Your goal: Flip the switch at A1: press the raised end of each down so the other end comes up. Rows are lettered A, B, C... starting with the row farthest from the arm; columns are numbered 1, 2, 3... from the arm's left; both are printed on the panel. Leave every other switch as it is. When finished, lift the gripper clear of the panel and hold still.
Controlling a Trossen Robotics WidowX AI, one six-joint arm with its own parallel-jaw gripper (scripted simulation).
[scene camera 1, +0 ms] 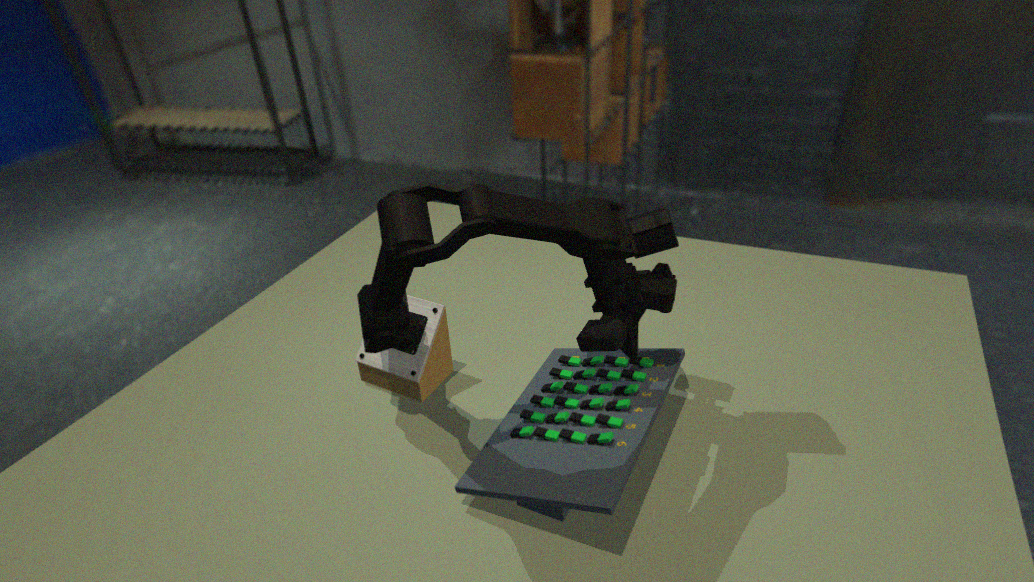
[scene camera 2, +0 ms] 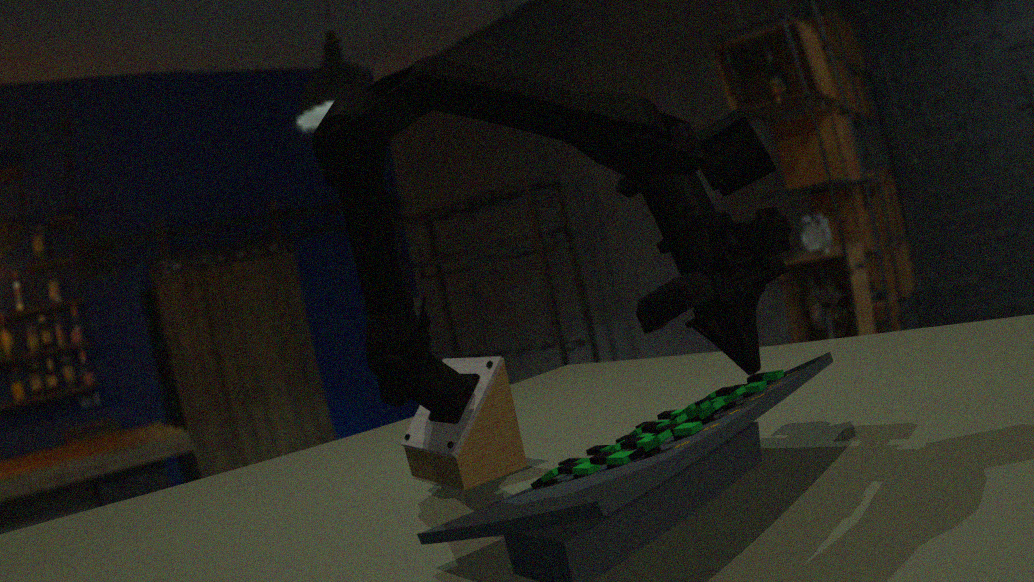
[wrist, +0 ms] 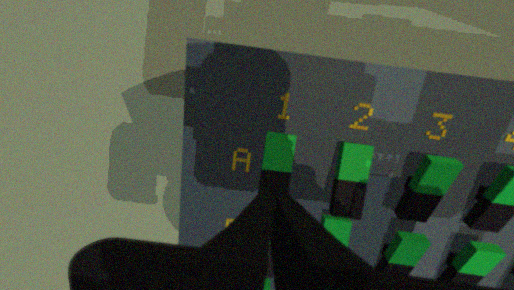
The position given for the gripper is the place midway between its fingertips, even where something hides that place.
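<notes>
Shut and holding nothing, the gripper [scene camera 2: 755, 372] can also be seen in scene camera 1 [scene camera 1: 633, 357] and in the wrist view [wrist: 272, 196]. The scene also has a rocker switch [wrist: 279, 148] and another rocker switch [wrist: 353, 163].
</notes>
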